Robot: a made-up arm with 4 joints. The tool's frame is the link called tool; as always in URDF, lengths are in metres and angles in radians. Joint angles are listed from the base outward. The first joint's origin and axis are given. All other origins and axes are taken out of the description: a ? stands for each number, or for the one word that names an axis. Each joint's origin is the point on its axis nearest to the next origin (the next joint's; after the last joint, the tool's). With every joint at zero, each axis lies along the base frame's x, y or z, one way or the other. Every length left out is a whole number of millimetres.
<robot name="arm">
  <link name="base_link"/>
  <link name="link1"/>
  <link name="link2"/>
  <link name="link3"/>
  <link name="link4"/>
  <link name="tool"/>
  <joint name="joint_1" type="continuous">
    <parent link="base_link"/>
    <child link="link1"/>
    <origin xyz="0.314 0 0.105" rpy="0 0 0"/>
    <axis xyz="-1 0 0"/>
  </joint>
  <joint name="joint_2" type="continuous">
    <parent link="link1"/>
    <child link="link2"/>
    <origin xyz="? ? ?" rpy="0 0 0"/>
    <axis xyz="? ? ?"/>
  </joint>
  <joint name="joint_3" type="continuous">
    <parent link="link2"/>
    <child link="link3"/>
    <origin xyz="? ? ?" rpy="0 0 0"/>
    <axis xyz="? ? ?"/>
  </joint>
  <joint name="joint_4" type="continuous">
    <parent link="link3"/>
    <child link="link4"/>
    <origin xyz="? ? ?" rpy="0 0 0"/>
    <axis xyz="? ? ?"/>
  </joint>
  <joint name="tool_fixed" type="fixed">
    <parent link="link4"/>
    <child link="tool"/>
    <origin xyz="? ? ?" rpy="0 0 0"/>
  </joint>
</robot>
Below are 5 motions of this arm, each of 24 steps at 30 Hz.
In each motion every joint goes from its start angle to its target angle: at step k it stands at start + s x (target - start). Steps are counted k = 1, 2, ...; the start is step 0. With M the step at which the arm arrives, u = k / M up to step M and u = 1 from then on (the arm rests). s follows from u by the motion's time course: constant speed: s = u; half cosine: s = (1 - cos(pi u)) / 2; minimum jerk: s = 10 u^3 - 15 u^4 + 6 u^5.
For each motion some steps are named. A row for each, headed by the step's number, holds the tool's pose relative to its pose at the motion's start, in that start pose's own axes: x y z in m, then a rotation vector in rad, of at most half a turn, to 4 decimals.
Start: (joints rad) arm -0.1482 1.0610 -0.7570 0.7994
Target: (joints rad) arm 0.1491 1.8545 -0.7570 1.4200
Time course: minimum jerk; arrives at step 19
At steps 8, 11, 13, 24:
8: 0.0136 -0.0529 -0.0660 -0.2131 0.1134 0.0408
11: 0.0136 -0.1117 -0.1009 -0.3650 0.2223 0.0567
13: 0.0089 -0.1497 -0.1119 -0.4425 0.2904 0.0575
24: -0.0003 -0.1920 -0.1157 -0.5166 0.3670 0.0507

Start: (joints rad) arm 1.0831 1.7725 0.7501 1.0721
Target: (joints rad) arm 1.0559 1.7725 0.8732 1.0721
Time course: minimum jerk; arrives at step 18
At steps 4, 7, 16, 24:
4: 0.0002 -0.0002 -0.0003 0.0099 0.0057 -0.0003
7: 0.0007 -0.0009 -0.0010 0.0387 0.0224 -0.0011
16: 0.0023 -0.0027 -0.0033 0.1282 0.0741 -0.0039
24: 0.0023 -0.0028 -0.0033 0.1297 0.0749 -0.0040

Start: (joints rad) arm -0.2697 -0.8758 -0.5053 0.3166
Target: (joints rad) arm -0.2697 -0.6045 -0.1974 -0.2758
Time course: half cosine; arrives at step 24
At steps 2, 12, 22, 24:
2: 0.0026 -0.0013 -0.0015 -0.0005 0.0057 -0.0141
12: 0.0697 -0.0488 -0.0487 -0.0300 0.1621 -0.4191
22: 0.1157 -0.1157 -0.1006 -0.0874 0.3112 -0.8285
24: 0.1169 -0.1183 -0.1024 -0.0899 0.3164 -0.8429

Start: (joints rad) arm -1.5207 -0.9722 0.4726 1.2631
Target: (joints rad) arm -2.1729 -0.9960 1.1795 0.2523
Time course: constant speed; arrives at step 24
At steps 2, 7, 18, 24:
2: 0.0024 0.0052 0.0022 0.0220 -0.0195 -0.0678
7: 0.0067 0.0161 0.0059 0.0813 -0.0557 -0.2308
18: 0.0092 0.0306 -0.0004 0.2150 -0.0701 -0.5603
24: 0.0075 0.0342 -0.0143 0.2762 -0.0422 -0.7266

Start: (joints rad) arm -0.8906 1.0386 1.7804 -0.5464
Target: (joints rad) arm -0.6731 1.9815 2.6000 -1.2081
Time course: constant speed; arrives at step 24
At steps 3, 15, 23, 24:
3: -0.0010 -0.0012 0.0258 0.0541 0.1300 -0.0642
15: -0.0359 -0.0311 0.1136 0.1475 0.6356 -0.1624
23: -0.0845 -0.0766 0.1629 0.0996 0.9027 -0.0888
24: -0.0916 -0.0842 0.1684 0.0882 0.9289 -0.0728

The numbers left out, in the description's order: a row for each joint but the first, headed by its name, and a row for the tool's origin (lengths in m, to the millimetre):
joint_2: xyz 0 -0.078 0.156, axis 0 0 -1
joint_3: xyz -0.013 0.311 0, axis 0 1 0
joint_4: xyz 0.108 0 -0.013, axis 0 0 1
tool: xyz 0.034 0.116 0

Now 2 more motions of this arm.
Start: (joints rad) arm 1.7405 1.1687 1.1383 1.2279
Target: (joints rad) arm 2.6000 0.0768 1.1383 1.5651
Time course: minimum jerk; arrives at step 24
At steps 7, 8, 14, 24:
7: -0.0128 0.0148 -0.0794 -0.1651 0.1314 0.0652
8: -0.0191 0.0153 -0.1096 -0.2240 0.1859 0.0850
14: -0.0980 -0.0560 -0.3098 -0.5888 0.6787 0.1381
24: -0.1953 -0.1592 -0.3949 -0.7298 1.1211 0.0485

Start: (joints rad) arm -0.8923 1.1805 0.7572 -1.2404
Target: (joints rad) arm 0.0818 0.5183 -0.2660 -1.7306
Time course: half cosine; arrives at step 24
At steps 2, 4, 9, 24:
2: -0.0016 -0.0029 0.0027 0.0271 -0.0222 -0.0044
4: -0.0070 -0.0122 0.0101 0.1069 -0.0862 -0.0168
9: -0.0443 -0.0673 0.0294 0.5016 -0.3730 -0.0582
24: -0.1469 -0.2254 -0.1315 1.5867 -0.9995 0.1452

